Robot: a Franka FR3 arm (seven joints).
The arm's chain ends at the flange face. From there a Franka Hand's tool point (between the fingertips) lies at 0.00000 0.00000 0.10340 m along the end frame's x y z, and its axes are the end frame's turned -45 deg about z.
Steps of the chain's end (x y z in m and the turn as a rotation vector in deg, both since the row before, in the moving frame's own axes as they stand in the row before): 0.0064 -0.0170 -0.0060 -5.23 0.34 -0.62; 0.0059 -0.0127 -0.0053 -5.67 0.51 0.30; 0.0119 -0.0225 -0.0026 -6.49 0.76 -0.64
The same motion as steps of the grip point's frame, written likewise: 0.0104 -0.0004 -0.0064 -3.94 -3.46 -0.62; 0.0066 0.0030 -0.0058 -4.37 -3.65 0.30; 0.0171 0.0018 -0.0033 -5.13 -4.05 -0.64
